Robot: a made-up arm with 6 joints.
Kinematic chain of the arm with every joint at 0, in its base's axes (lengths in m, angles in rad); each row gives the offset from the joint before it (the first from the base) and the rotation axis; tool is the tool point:
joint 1: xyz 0 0 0.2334 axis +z
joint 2: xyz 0 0.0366 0 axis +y
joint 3: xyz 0 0 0.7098 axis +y
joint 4: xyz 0 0 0.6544 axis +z
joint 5: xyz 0 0 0 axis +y
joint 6: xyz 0 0 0.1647 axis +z
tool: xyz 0 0 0
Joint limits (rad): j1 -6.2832..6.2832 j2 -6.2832..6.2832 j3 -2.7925..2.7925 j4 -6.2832..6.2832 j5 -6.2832..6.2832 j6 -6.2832..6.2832
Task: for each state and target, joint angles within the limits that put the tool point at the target. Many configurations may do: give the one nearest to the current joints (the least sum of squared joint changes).
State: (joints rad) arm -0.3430 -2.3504 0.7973 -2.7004 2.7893 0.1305
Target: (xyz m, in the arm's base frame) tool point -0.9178 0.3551 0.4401
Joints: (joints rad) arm -0.3474 -1.8372 1.2501 -2.6858 2.9305 0.1305
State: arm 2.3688 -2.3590 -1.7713 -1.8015 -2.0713 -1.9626
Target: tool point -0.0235 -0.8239 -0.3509
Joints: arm 1.7569 -1.5936 -1.4480 -1.8412 -2.0752 -1.9626
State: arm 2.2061 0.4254 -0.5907 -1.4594 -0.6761 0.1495
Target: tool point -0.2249 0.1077 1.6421
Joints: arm 2.1235 0.4755 -0.6078 -1.4530 -0.6446 0.1495
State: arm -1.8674 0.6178 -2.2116 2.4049 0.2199 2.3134
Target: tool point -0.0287 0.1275 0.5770
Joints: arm -1.3539 1.2479 -2.7101 2.2590 -0.2967 2.3134
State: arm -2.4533 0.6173 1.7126 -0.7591 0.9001 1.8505
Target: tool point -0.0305 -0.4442 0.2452
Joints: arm -1.5785 0.2124 2.3441 -0.4526 1.0842 1.8505
